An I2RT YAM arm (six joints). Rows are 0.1 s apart.
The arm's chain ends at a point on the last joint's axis. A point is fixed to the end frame.
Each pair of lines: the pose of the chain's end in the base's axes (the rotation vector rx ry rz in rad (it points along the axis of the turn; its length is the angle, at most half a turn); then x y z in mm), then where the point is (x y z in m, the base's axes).
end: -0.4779 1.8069 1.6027 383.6 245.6 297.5
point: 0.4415 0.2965 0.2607
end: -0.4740 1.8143 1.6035 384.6 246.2 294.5
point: 0.4423 0.2969 0.2572
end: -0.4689 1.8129 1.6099 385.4 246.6 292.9
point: 0.4429 0.2975 0.2556
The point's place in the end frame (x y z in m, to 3 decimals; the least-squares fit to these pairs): -0.008 -0.056 0.064
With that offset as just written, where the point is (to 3 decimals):
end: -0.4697 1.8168 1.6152 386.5 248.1 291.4
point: 0.444 0.299 0.254
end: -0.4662 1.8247 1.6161 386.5 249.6 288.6
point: 0.443 0.301 0.250
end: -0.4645 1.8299 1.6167 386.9 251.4 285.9
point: 0.444 0.302 0.247
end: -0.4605 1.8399 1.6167 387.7 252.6 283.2
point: 0.444 0.303 0.244
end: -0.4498 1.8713 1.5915 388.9 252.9 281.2
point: 0.445 0.302 0.240
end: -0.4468 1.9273 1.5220 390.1 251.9 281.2
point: 0.448 0.297 0.237
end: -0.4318 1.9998 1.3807 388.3 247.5 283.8
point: 0.449 0.284 0.236
